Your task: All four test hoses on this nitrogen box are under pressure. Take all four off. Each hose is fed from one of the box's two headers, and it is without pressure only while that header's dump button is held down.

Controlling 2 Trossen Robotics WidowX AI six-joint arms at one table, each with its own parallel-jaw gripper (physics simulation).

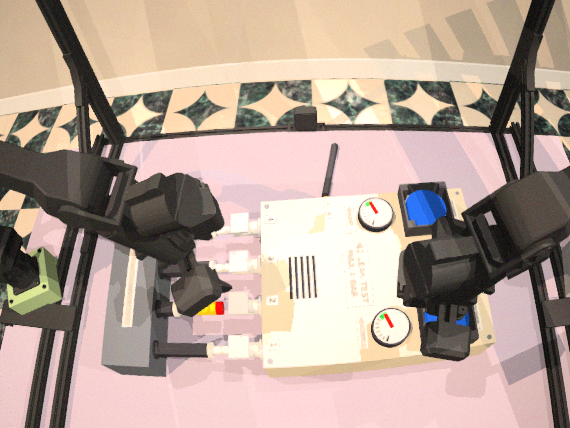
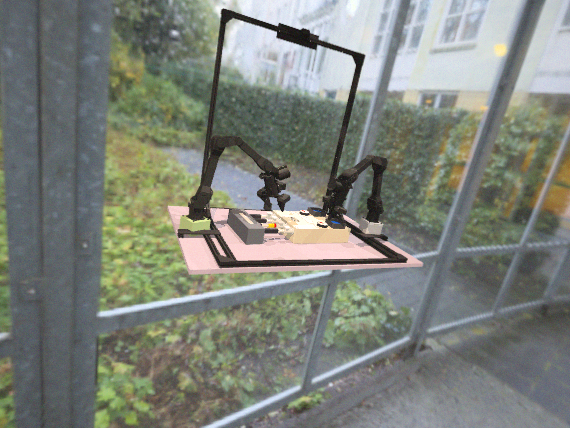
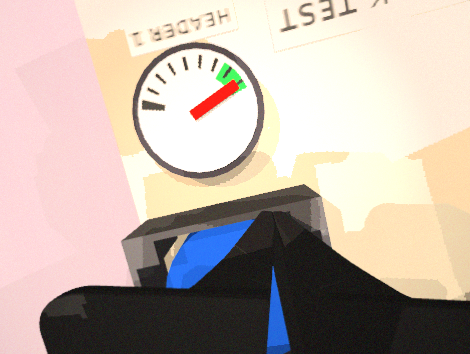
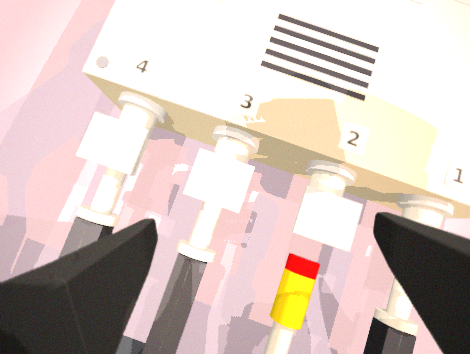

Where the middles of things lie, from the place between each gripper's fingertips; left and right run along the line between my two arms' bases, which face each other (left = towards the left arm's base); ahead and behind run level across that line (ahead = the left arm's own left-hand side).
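The grey manifold block [image 1: 132, 326] is 45 cm to the right of my left hand, and it is also 5 cm behind that hand and 7 cm below it.
Measured from my right hand, the grey manifold block is 20 mm ahead, 160 mm to the right and 90 mm below.
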